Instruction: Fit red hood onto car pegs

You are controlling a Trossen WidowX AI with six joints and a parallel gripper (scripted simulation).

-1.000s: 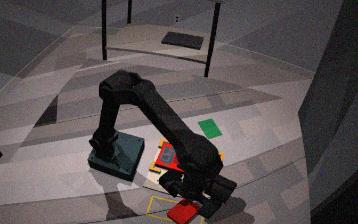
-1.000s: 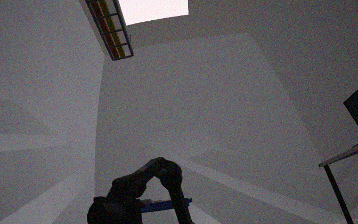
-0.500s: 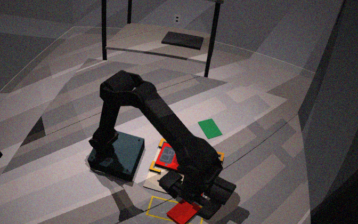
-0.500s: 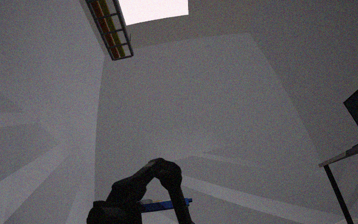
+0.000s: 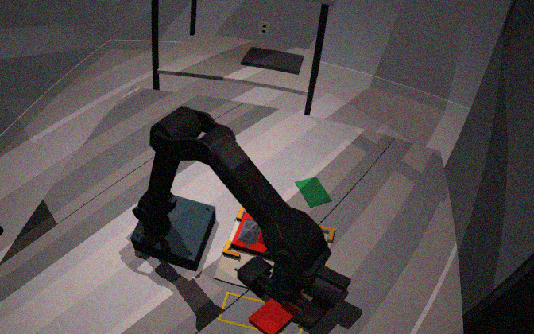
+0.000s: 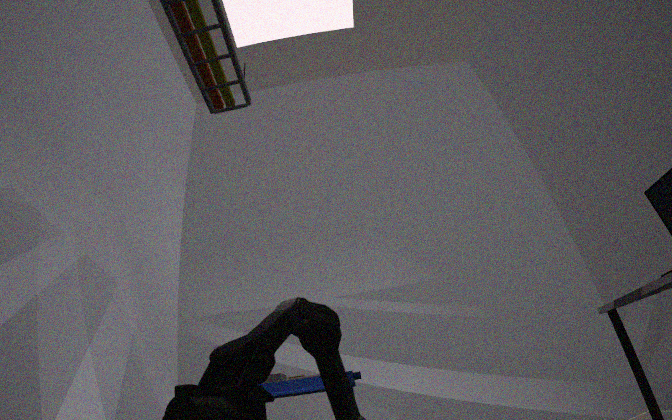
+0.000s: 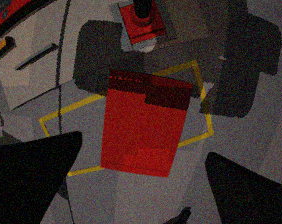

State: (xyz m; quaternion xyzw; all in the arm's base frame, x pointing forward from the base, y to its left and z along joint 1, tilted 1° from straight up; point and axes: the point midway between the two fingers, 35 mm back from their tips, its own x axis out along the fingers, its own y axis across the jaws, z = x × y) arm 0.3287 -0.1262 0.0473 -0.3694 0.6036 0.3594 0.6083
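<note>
The red hood lies 50 mm below my gripper tip. From my gripper tip the other things lie so: green patch (20 mm ahead, 420 mm to the left, 60 mm below).
</note>
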